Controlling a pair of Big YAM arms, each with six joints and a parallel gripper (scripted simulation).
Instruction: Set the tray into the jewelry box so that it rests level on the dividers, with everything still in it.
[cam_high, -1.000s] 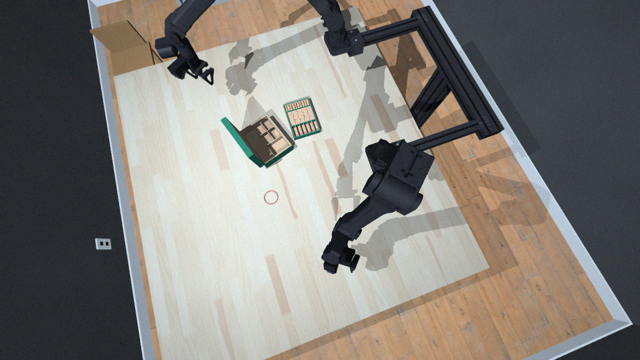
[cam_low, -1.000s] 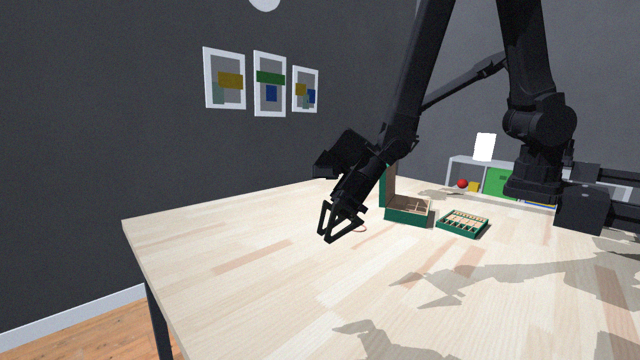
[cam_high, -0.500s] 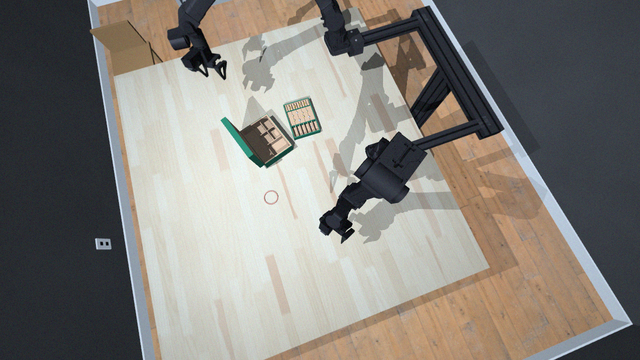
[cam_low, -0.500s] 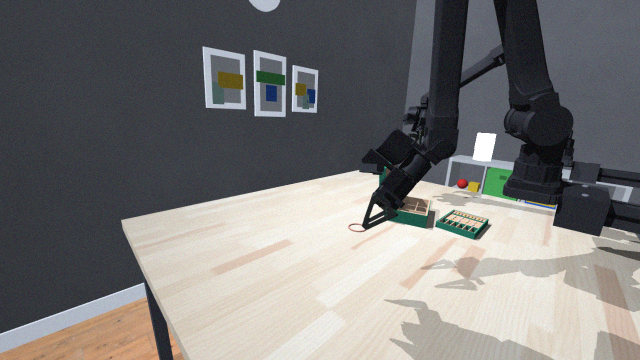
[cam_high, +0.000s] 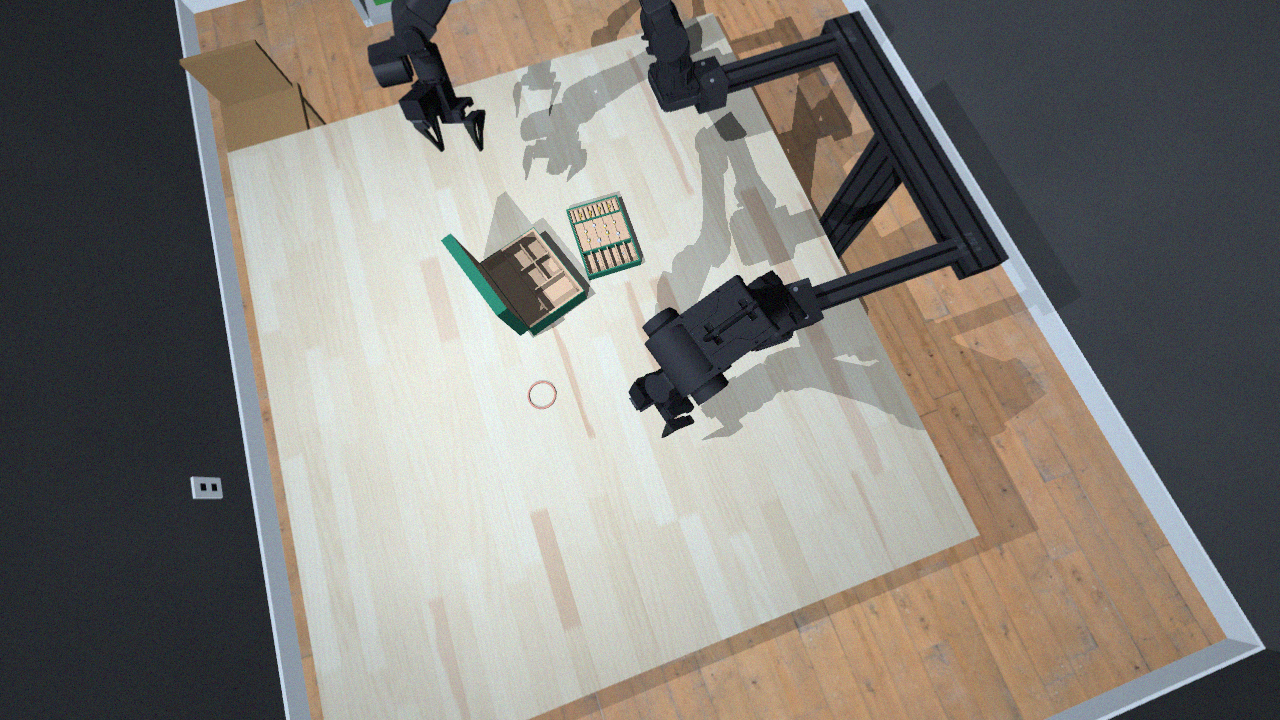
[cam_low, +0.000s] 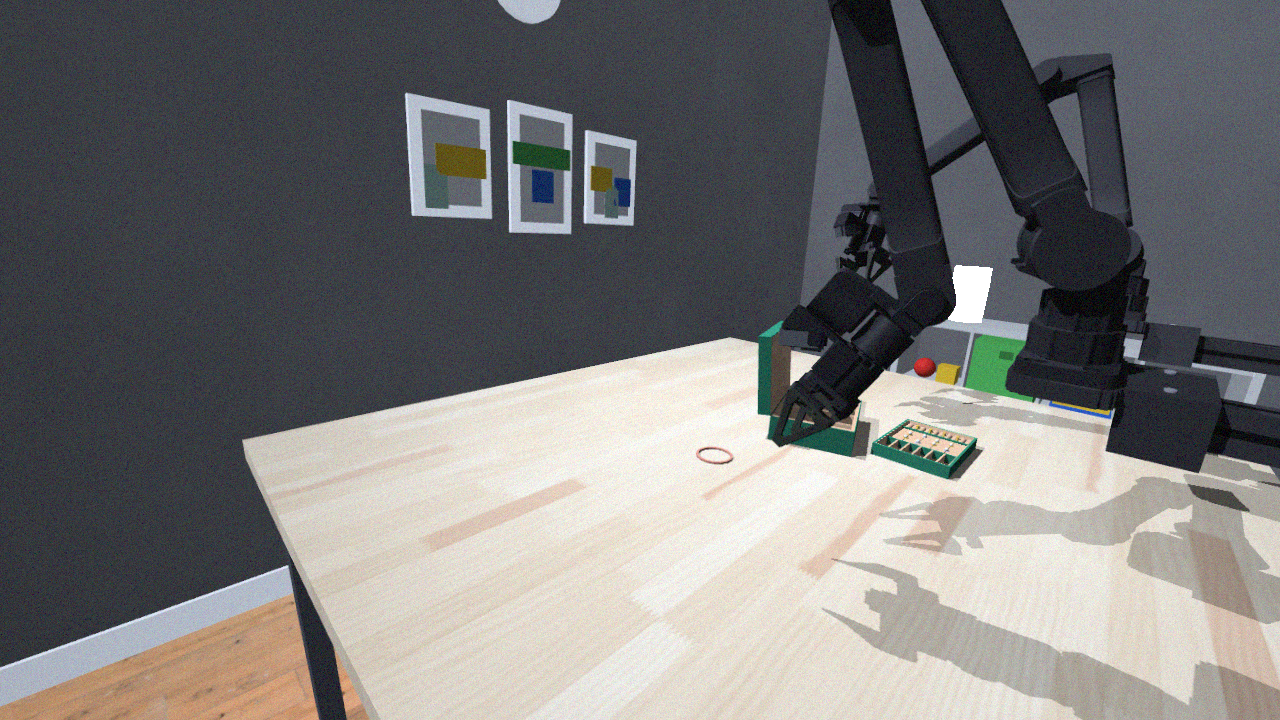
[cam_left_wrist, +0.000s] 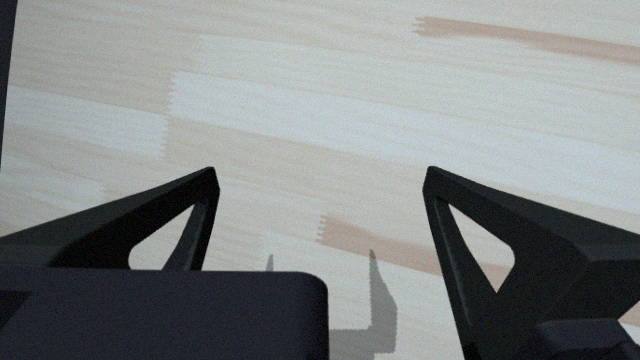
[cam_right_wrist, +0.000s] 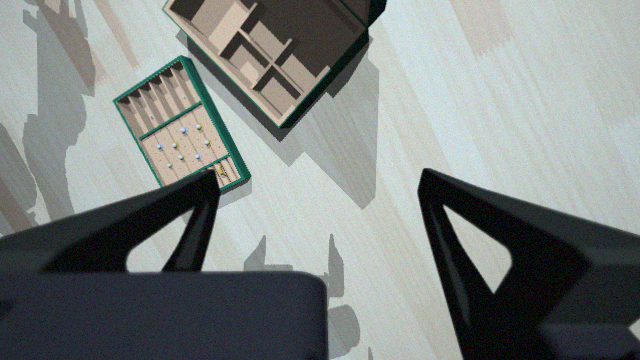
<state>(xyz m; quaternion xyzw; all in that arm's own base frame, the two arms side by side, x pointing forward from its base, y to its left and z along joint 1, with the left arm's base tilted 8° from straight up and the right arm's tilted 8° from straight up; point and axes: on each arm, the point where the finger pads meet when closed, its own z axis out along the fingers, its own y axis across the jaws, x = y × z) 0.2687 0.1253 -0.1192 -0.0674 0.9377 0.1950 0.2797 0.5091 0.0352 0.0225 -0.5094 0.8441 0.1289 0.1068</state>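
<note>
My left gripper is now 55 cm to the left of the green-rimmed tray, 16 cm above it and 2 cm past it. From my left hand the other things lie so: thin pink ring (25 cm ahead, 17 cm below, 16 cm to the right).
</note>
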